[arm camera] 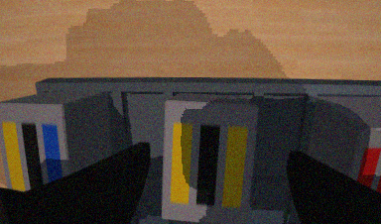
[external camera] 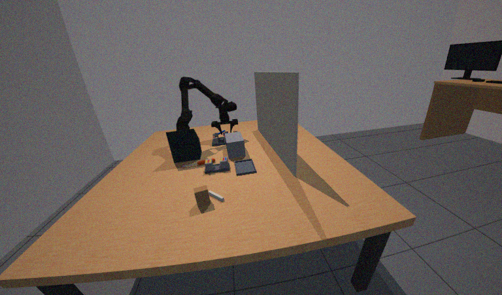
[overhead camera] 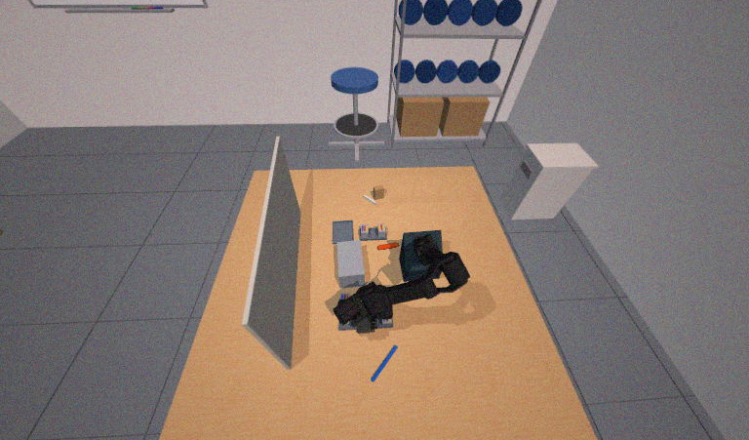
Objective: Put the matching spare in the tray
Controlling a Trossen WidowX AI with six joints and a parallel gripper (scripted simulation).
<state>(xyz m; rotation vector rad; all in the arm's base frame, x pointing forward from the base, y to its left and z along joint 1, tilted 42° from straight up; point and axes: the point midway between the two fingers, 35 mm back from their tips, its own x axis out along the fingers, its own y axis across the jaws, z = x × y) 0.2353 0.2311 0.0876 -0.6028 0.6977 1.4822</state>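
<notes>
Now: the grey spare right at my gripper tip. From my gripper tip the other things lie so: grey mounted unit: 21 cm to the right, 5 cm ahead, 1 cm above; tall grey panel: 28 cm ahead, 21 cm to the right, 18 cm above; blue pen: 14 cm to the left, 6 cm behind, 4 cm below.
</notes>
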